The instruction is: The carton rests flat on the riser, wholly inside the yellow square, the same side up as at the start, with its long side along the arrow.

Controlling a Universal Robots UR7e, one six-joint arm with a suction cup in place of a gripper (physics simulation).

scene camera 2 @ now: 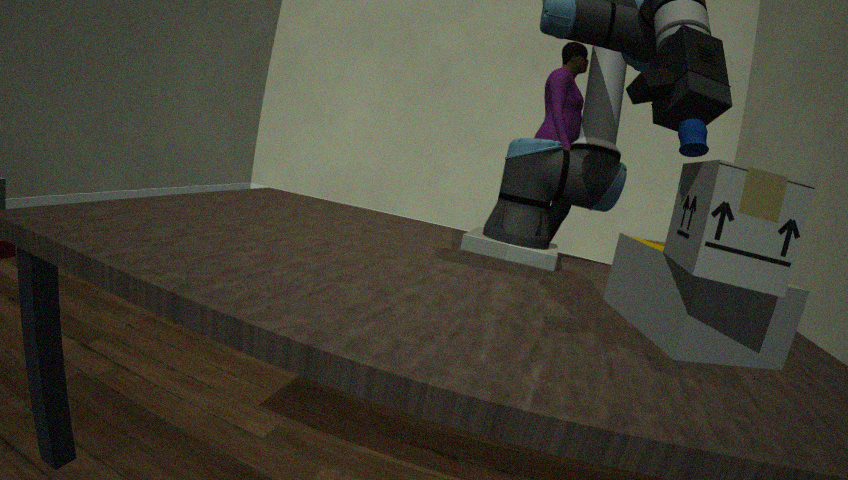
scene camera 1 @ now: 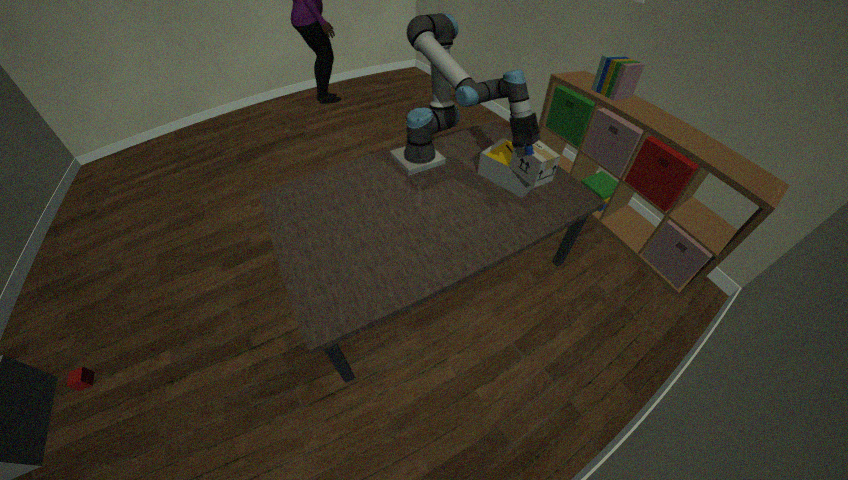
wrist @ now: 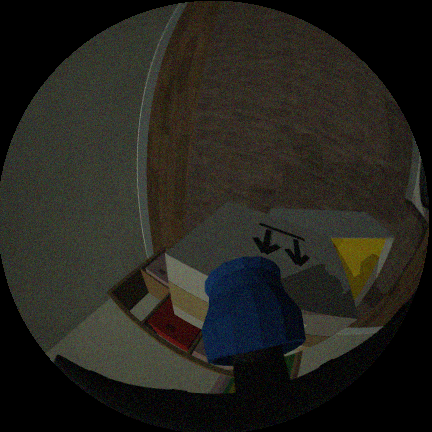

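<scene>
The white carton [scene camera 1: 539,168] [scene camera 2: 746,231] [wrist: 210,240] stands upright at the grey riser [scene camera 1: 498,174] [scene camera 2: 636,285] [wrist: 325,219], with its printed arrows pointing up and tan tape on top. It is turned relative to the riser and appears to reach past the near edge. Contact beneath it is hidden. Part of the yellow square [scene camera 1: 498,152] [scene camera 2: 649,242] [wrist: 367,250] shows beside it; most of the riser's arrow is hidden. My blue suction cup [scene camera 1: 529,150] [scene camera 2: 693,152] [wrist: 245,267] is open, a small gap above the carton in the scene camera 2 view.
The riser stands on the brown table [scene camera 1: 380,237] [scene camera 2: 416,309] near the arm's base [scene camera 1: 418,159] [scene camera 2: 508,249]. A wooden shelf unit [scene camera 1: 720,160] stands behind the riser's end of the table. A person in purple [scene camera 1: 307,11] [scene camera 2: 559,101] stands beyond the arm.
</scene>
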